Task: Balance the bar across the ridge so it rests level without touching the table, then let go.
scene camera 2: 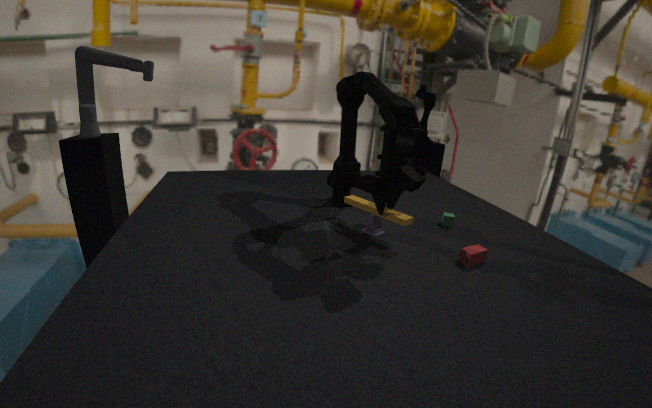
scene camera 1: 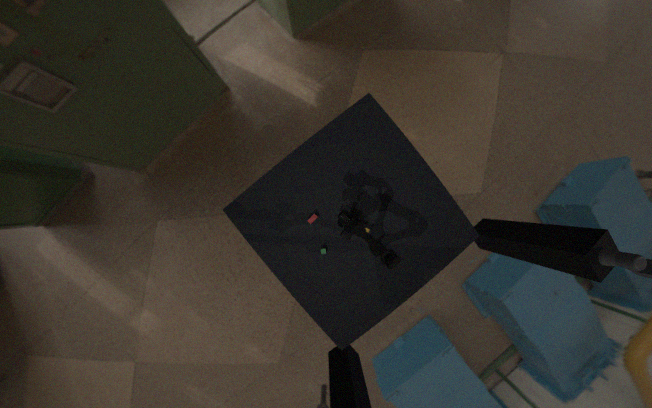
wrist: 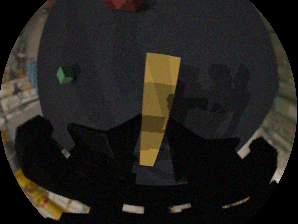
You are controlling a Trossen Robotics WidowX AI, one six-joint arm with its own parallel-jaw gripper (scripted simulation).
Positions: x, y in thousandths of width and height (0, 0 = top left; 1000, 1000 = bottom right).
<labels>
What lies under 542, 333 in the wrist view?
A bar.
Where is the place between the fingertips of my gripper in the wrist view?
518, 529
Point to a bar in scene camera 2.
At 616, 538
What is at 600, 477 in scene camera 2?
My gripper.
</labels>
